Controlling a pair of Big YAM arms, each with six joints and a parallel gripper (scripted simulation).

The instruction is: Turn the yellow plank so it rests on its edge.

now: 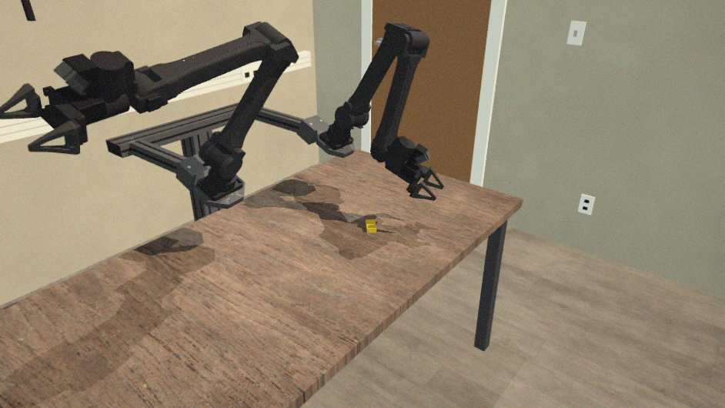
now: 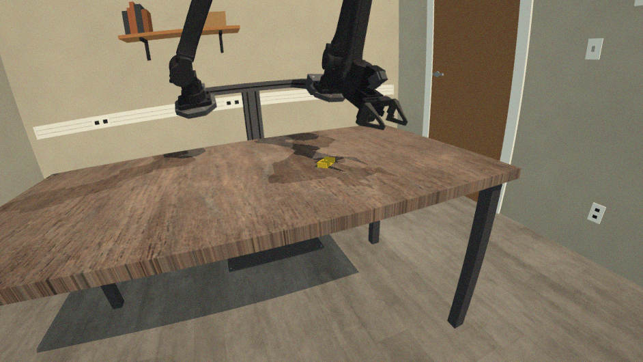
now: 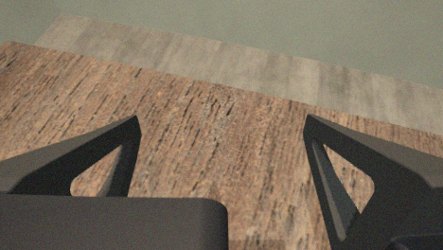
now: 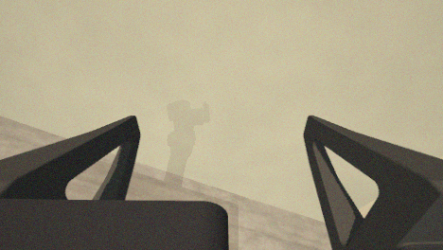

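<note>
My left gripper is now 180 mm past the yellow plank, 140 mm to the left of it and 140 mm above it.
</note>
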